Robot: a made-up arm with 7 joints. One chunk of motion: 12 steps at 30 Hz.
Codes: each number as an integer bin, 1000 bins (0 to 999) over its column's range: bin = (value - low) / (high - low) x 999, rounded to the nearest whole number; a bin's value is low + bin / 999 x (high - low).
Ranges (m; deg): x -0.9..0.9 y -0.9..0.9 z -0.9..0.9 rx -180..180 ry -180..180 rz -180..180
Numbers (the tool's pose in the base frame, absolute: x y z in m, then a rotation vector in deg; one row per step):
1: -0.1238 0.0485 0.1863 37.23 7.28 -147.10
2: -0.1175 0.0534 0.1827 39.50 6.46 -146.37
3: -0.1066 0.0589 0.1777 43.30 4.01 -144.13
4: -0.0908 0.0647 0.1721 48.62 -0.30 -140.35
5: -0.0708 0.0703 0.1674 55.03 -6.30 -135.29
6: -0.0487 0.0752 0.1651 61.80 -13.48 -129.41
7: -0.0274 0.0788 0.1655 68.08 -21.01 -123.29
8: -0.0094 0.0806 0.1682 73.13 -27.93 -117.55
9: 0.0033 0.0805 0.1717 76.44 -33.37 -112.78
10: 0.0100 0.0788 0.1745 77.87 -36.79 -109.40
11: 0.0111 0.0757 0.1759 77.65 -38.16 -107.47
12: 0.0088 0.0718 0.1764 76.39 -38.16 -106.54
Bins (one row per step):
1: 431 526 603 603 520 91
2: 434 529 601 609 517 93
3: 440 532 598 620 511 100
4: 449 535 595 634 499 110
5: 460 539 592 652 482 124
6: 472 541 591 671 462 140
7: 484 543 591 688 441 157
8: 494 544 593 702 422 173
9: 501 544 595 712 407 187
10: 505 543 596 716 397 196
11: 506 542 597 715 394 201
12: 504 539 597 711 394 204

